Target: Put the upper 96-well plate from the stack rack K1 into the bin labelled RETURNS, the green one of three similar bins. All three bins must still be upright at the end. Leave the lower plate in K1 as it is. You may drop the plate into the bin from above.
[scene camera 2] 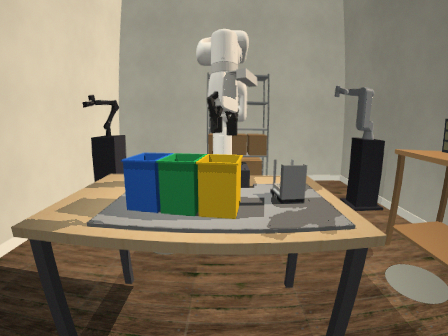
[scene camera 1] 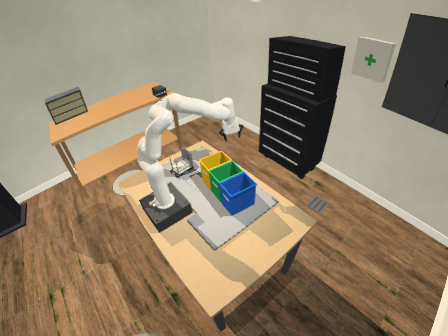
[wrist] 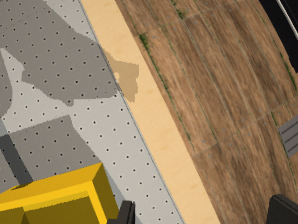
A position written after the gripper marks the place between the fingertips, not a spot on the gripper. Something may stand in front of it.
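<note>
Yellow bin [scene camera 2: 219,176]. Green bin [scene camera 2: 178,180], out of frame in the wrist view. Blue bin [scene camera 2: 141,177] and [scene camera 1: 234,203], out of frame in the wrist view. The gripper [scene camera 2: 224,134].
</note>
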